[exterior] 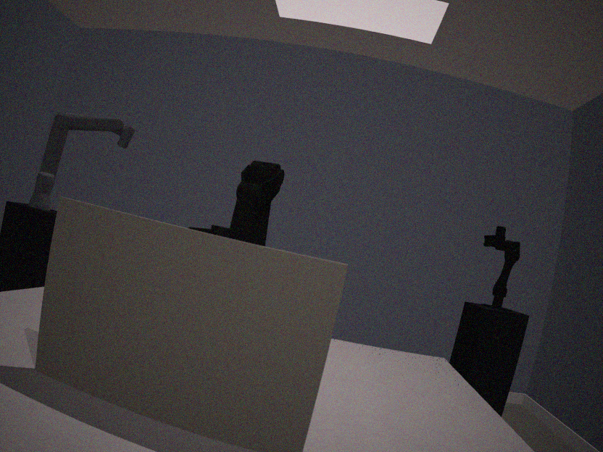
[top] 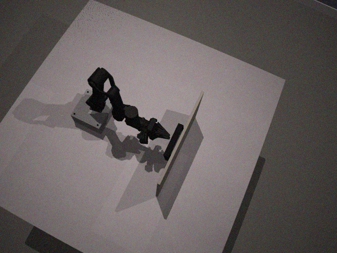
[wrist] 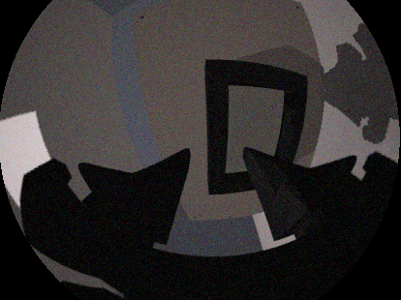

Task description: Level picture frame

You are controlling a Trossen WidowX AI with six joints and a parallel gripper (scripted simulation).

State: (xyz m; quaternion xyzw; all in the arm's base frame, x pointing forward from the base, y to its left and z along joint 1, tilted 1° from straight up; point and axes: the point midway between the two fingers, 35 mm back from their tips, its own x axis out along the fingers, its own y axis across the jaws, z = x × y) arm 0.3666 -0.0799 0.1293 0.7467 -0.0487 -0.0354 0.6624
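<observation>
Right now the picture frame is 3 cm ahead of my gripper tip and 5 cm below it. The rest, counted from my gripper tip: beige wall panel (4 cm ahead, 6 cm below).
</observation>
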